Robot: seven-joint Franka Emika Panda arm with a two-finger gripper.
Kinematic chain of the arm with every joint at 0, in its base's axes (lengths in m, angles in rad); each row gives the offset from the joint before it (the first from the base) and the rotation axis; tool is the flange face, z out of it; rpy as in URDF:
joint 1: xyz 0 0 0.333 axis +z
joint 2: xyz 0 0 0 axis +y
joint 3: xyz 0 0 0.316 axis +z
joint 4: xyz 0.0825 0 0 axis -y
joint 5: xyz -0.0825 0 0.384 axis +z
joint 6: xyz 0 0 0 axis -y
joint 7: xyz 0.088 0 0 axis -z
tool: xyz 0 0 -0.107 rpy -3.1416 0 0
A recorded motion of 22 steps. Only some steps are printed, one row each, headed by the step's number.
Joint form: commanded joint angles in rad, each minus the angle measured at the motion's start. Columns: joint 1, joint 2, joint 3, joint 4, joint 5, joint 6, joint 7.
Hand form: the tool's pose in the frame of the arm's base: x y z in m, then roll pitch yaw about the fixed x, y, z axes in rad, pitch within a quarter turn. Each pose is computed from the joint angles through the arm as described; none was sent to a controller.
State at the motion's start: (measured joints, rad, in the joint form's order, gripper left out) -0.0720 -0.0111 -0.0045 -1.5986 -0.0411 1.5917 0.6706
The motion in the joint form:
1: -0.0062 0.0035 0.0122 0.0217 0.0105 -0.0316 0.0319
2: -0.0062 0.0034 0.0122 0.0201 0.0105 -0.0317 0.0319
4: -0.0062 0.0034 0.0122 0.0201 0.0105 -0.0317 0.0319
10: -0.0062 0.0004 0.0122 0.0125 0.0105 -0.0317 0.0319
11: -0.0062 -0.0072 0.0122 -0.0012 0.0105 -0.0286 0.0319
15: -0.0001 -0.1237 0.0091 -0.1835 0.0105 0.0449 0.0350
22: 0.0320 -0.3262 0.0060 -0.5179 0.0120 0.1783 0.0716
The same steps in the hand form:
1: 0.5494 -0.0421 0.6249 3.1122 -0.0128 -0.7730
2: 0.5493 -0.0421 0.6242 3.1112 -0.0116 -0.7730
4: 0.5493 -0.0421 0.6242 3.1112 -0.0116 -0.7730
10: 0.5482 -0.0420 0.6223 3.1082 -0.0081 -0.7730
11: 0.5460 -0.0418 0.6203 3.1062 -0.0058 -0.7729
15: 0.5139 -0.0377 0.6022 3.1109 -0.0120 -0.7708
22: 0.4526 -0.0199 0.5520 3.1140 -0.0127 -0.7747

